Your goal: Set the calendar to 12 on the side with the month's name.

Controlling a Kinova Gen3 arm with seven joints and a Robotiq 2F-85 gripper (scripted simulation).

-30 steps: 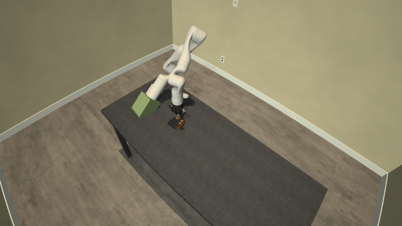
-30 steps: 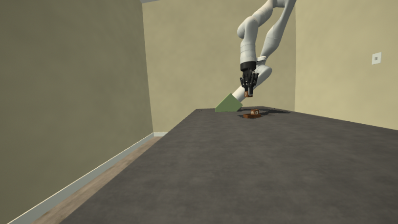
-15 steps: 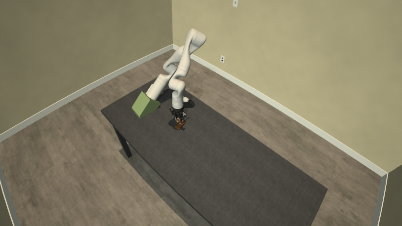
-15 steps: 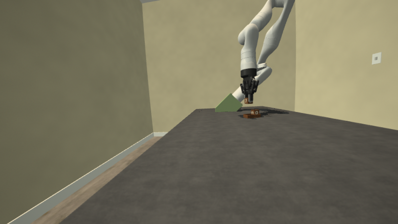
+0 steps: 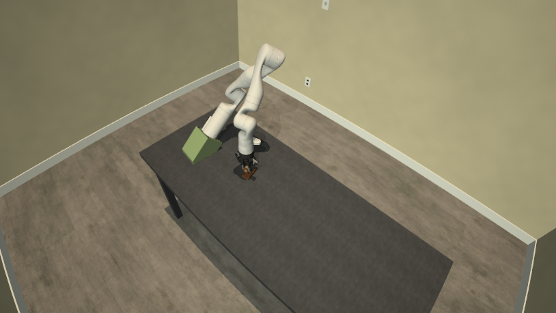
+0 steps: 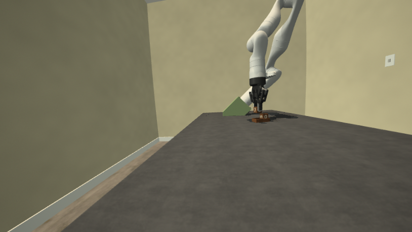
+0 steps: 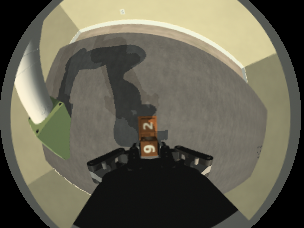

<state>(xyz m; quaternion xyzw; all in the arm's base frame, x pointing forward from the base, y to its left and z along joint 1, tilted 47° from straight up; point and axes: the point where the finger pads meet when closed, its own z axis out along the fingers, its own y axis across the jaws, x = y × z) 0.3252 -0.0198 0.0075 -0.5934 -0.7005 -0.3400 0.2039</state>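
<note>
Right now my hand is 1 cm past the brown calendar tray, 2 cm to the right of it and 6 cm above it.
</note>
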